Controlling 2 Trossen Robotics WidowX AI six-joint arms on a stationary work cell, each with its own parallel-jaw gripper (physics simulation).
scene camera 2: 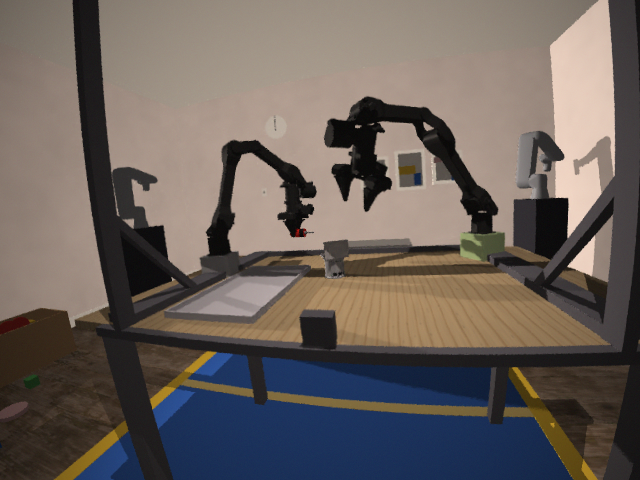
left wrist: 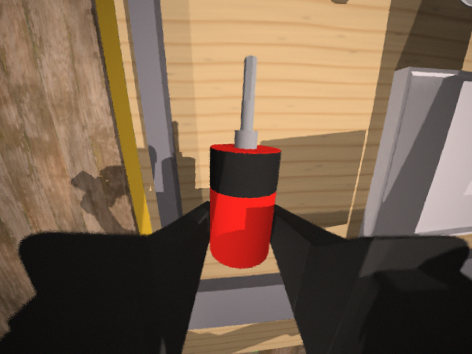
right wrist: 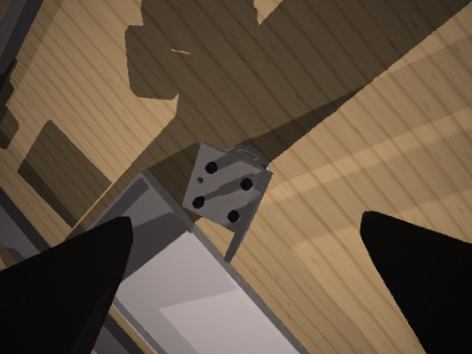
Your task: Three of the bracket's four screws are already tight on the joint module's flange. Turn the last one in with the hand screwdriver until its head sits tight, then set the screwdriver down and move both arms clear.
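Places are measured from the left arm's base along level axes (x right, y down, z ahead), in metres.
Pixels of known places: left gripper, fingertip midpoint: (scene camera 2: pixel 295 237) (left wrist: pixel 239 208); right gripper, fingertip midpoint: (scene camera 2: pixel 355 206) (right wrist: pixel 248 225); left arm's base, link origin: (scene camera 2: pixel 219 254); right arm's base, link origin: (scene camera 2: pixel 482 232).
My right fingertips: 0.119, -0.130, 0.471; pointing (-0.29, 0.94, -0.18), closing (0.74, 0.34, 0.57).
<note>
Ahead of a thing's pixels: the offset from my right fingertips to its middle, as dx, dy, dz.
My left gripper (scene camera 2: pixel 295 232) (left wrist: pixel 239 208) is shut on the red and black handle of the screwdriver @(-0.313, +0.097, -0.200) (scene camera 2: pixel 301 233) (left wrist: pixel 242 225). It holds the screwdriver level above the table, to the left of the bracket, with the grey shaft pointing right in the scene view. The grey bracket @(-0.022, +0.121, -0.071) (scene camera 2: pixel 336 249) (right wrist: pixel 220 192) sits on the joint module @(-0.022, +0.171, -0.071) (scene camera 2: pixel 334 268) (right wrist: pixel 248 153), which stands on the table. Several dark round spots show on the bracket's top face; whether each is a screw head or a hole I cannot tell. My right gripper (scene camera 2: pixel 356 205) (right wrist: pixel 248 225) is open and empty, high above the bracket.
A shallow grey tray @(+0.070, +0.195, -0.298) (scene camera 2: pixel 210 316) (right wrist: pixel 272 311) lies left of the module in the scene view, its corner close to the bracket in the right wrist view. A dark block @(+0.384, +0.172, -0.086) (scene camera 2: pixel 318 329) stands at the table's near edge. Frame posts rise at both sides.
</note>
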